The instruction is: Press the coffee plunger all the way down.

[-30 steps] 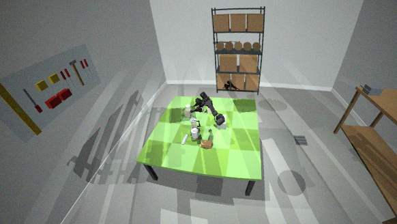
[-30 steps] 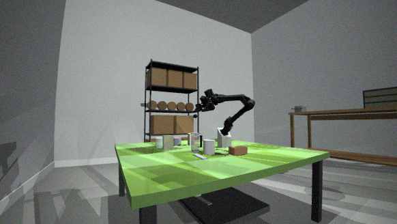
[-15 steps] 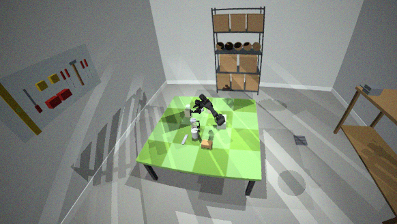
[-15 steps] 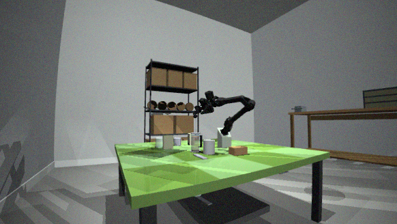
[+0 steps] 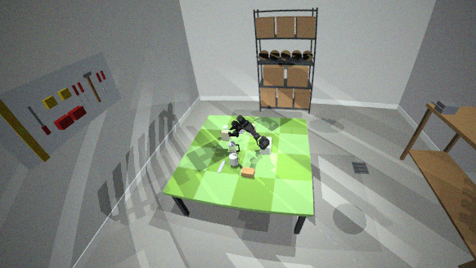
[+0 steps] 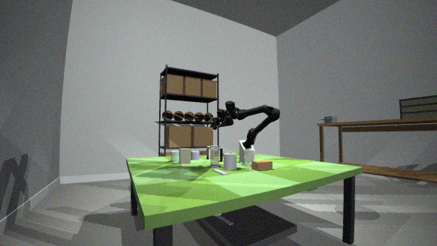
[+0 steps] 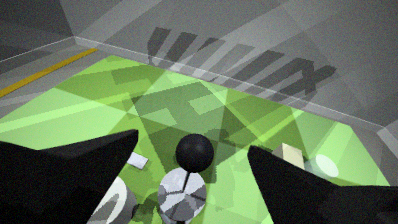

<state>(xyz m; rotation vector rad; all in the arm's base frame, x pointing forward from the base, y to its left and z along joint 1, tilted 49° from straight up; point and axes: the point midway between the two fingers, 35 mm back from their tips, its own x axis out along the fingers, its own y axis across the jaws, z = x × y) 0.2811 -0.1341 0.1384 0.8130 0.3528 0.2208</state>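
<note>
My gripper tip is 14 cm above the coffee press and 2 cm past it. Also, from my gripper tip: orange-brown box: 27 cm to the left, 24 cm below, 17 cm behind.
</note>
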